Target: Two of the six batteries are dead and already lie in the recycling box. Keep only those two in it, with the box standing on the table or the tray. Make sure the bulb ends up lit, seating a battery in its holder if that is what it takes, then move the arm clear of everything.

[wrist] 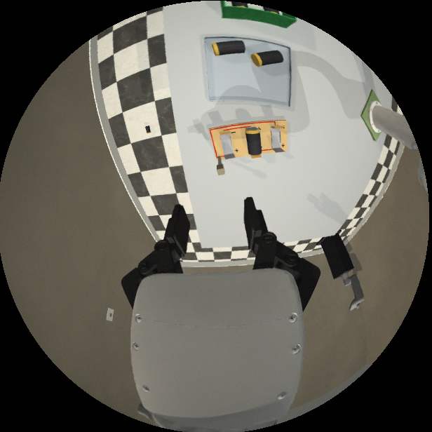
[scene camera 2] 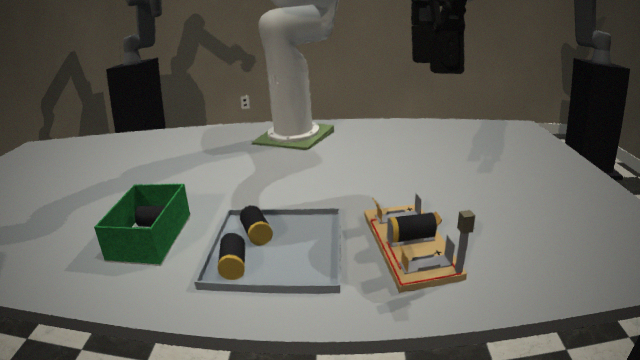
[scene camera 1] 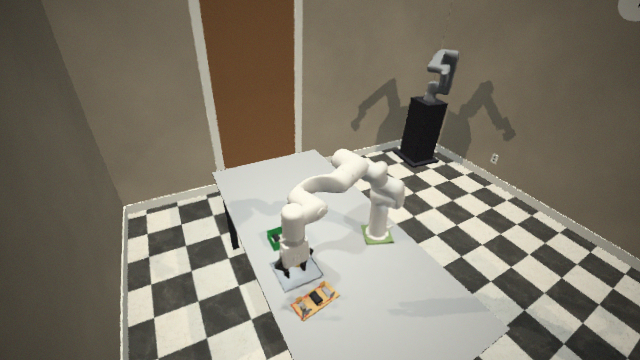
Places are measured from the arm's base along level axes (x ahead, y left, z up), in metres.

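Pixels of known places: gripper, fingertip midpoint: (scene camera 2: 436,67) (scene camera 1: 294,272); arm's base, origin of the base link: (scene camera 2: 293,132) (scene camera 1: 376,232).
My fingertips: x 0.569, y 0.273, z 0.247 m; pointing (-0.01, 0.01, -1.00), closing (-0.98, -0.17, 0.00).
Note:
For each thing: its middle in the pictures, then the offset to it from my fingertips. "spot": a spot on its surface instead. Level surfaces: height alone.
- green box, body centre: (scene camera 2: 145,221) (scene camera 1: 283,236) dz -0.230, dx -0.074, dy -0.409 m
- dark battery, body centre: (scene camera 2: 154,216) dz -0.239, dx -0.110, dy -0.413 m
- tray, body centre: (scene camera 2: 274,245) (scene camera 1: 296,269) dz -0.254, dx -0.074, dy -0.199 m
- bulb block, surface spot: (scene camera 2: 466,221) spot: dz -0.174, dx -0.009, dy +0.045 m
- table, its level: dz -0.259 m
My gripper (scene camera 1: 295,272) (scene camera 2: 434,66) (wrist: 214,210) is open and empty, high above the table. The green box (scene camera 2: 132,245) (wrist: 257,16) stands upright on the table; a dark battery (scene camera 2: 149,216) shows inside, and two dark ends show in the wrist view. Two black batteries with gold ends (scene camera 2: 256,225) (scene camera 2: 231,256) lie in the tray (scene camera 2: 300,250) (wrist: 240,85). One battery (scene camera 2: 416,227) (wrist: 254,142) lies in the middle holder of the wooden board (wrist: 242,145); both outer holders are empty. The bulb block (scene camera 2: 466,221) (wrist: 220,170) looks dull, unlit. A small dark object (wrist: 148,129), apparently a battery, lies on the floor.
The arm's base (scene camera 1: 378,235) (scene camera 2: 292,131) stands on a green plate toward the back of the table (scene camera 1: 400,280). Black pedestals (scene camera 1: 422,131) (scene camera 2: 136,95) with grey arms stand beyond the table. The small dark floor object lies past the table's edge.

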